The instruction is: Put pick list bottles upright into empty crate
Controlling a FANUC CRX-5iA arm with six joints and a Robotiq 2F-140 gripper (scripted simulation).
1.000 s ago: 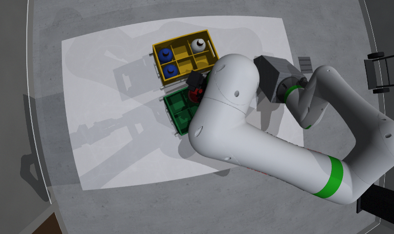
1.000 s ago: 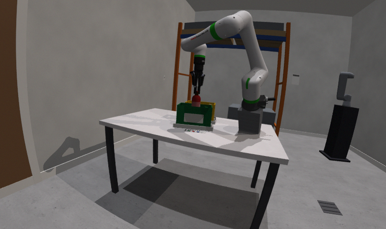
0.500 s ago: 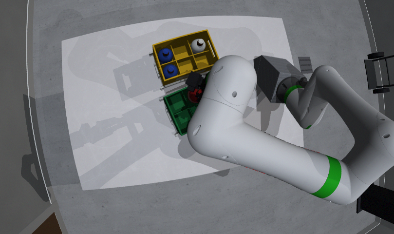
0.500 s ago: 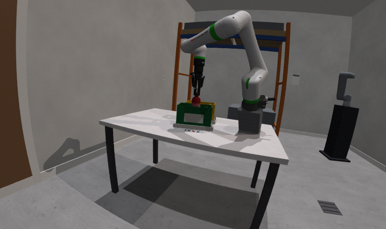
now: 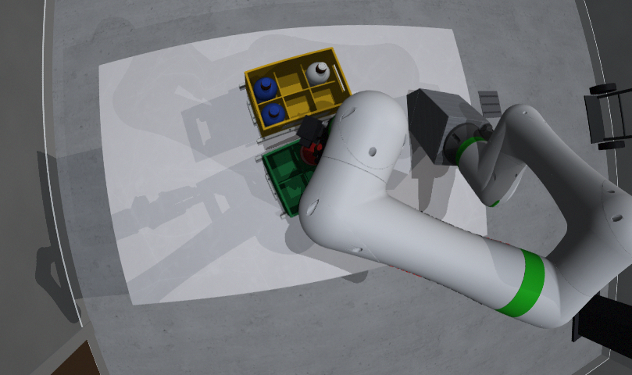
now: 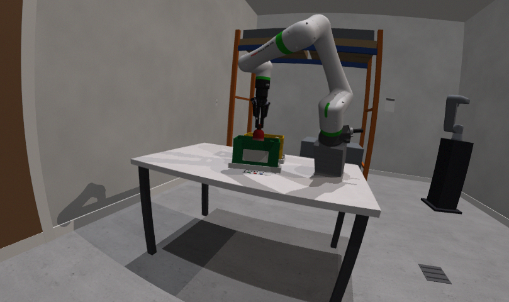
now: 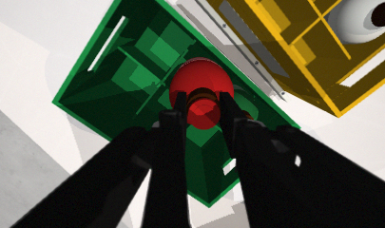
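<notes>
My gripper is now 8 cm above the red bottle. Also, from my hand: yellow crate (20 cm to the right, 19 cm below); green crate (19 cm below, 4 cm to the left, 1 cm behind); green-label bottle (18 cm below, 9 cm behind, 2 cm to the right).
</notes>
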